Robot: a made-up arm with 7 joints. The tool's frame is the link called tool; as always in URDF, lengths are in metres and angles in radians.
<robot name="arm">
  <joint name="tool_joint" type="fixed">
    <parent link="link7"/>
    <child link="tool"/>
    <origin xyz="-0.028 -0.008 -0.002" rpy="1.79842 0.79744 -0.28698"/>
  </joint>
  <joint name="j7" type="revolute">
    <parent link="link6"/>
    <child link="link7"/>
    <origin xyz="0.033 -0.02 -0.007"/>
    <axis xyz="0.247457 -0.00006 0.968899"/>
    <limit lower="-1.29" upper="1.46"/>
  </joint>
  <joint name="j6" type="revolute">
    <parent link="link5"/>
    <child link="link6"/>
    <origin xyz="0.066 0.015 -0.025"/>
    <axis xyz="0.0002 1 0.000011"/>
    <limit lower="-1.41" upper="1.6"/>
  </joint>
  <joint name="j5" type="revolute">
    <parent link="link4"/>
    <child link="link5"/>
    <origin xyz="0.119 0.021 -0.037"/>
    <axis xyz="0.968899 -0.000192 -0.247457"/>
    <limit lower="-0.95" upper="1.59"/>
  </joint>
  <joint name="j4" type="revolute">
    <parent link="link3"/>
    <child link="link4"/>
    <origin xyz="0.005 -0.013 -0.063"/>
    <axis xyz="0.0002 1 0.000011"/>
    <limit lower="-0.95" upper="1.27"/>
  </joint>
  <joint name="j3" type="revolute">
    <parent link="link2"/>
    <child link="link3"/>
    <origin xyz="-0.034 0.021 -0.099"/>
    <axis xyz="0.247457 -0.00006 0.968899"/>
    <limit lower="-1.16" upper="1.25"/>
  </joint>
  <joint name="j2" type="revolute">
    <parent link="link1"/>
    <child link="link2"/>
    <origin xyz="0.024 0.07 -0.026"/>
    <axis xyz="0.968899 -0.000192 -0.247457"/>
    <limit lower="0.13" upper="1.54"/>
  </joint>
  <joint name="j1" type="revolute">
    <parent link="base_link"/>
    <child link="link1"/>
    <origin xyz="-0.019 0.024 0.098"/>
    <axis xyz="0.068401 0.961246 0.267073"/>
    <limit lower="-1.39" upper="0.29"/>
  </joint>
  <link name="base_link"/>
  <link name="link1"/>
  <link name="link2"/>
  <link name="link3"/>
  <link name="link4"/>
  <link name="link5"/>
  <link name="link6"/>
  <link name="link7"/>
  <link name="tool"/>
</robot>
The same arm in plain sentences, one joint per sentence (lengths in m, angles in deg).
The arm has seven revolute joints in a row. What follows holds with every joint at zero, and every direction is one of the base frame's. Joint 1 lies 0.0190 m along -x and 0.0240 m along +y and 0.0980 m along +z from the base frame's origin and turns about the direction (0.068403, 0.961235, 0.26711), from -79.64 to 16.62 deg. Joint 2 lies 0.0240 m along +x and 0.0700 m along +y and 0.0260 m along -z from joint 1 and turns about the direction (0.968889, -0.0002, -0.247497), from 7.45 to 88.24 deg. Joint 3 lies 0.0340 m along -x and 0.0210 m along +y and 0.0990 m along -z from joint 2 and turns about the direction (0.247497, -0.0001, 0.968889), from -66.46 to 71.62 deg. Joint 4 lies 0.0050 m along +x and 0.0130 m along -y and 0.0630 m along -z from joint 3 and turns about the direction (0.0002, 1, 0), from -54.43 to 72.77 deg. Joint 5 lies 0.1190 m along +x and 0.0210 m along +y and 0.0370 m along -z from joint 4 and turns about the direction (0.968889, -0.0002, -0.247497), from -54.43 to 91.10 deg. Joint 6 lies 0.0660 m along +x and 0.0150 m along +y and 0.0250 m along -z from joint 5 and turns about the direction (0.0002, 1, 0), from -80.79 to 91.67 deg. Joint 7 lies 0.0330 m along +x and 0.0200 m along -y and 0.0070 m along -z from joint 6 and turns about the direction (0.247497, -0.0001, 0.968889), from -73.91 to 83.65 deg. The tool frame, which is the frame that the pose is given for, lies 0.0280 m along -x and 0.0080 m along -y and 0.0020 m along -z from joint 7; its axes are the base frame's turned by roll 103.04, pitch 45.69 and yaw -16.44 deg (as in URDF: about the fixed x, then y, then z).
